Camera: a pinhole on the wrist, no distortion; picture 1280 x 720 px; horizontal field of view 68.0 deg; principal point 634.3 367.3 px. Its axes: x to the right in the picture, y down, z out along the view. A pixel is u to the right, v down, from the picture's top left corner.
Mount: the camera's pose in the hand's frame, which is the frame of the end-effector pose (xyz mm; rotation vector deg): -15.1 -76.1 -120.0 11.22 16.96 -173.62
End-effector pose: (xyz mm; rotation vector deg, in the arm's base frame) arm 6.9 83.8 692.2 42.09 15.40 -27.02
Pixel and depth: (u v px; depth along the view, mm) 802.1 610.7 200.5
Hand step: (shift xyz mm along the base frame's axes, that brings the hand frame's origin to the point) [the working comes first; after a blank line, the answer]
In the camera's frame: 35.5 51.4 200.5

-139.4 -129.3 -27.1
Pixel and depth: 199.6 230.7 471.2
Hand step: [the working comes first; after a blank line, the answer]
In the camera's frame: -215.9 -67.8 471.2

100.7 -363.3 168.6
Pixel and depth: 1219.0 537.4 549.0
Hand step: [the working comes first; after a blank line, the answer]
In the camera's frame: 338.3 98.4 549.0

-477.5 -313.5 232.0
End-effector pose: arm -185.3 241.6 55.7 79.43 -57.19 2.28
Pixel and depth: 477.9 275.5 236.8
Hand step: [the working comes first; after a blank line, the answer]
In the camera's frame: -39.0 -22.9 236.8

-16.2 -119.2 -97.5
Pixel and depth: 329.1 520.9 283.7
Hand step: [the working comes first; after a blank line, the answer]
In the camera's frame: -91.3 45.9 283.7

34.8 -197.4 -128.3
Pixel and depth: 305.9 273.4 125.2
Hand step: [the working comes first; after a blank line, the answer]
In the camera's frame: -43.3 -12.4 125.2

49.5 -35.6 -61.8
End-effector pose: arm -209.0 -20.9 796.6 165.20 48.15 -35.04
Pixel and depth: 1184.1 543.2 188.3
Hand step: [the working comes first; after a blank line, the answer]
In the camera's frame: 109.1 34.9 188.3

-206.6 53.7 23.4
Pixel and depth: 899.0 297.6 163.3
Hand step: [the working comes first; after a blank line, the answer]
In the camera's frame: 45.6 -12.0 163.3

-127.7 38.3 3.6
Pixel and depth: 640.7 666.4 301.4
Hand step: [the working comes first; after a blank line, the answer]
In the camera's frame: 2.0 95.0 301.4

-209.5 144.1 -116.9
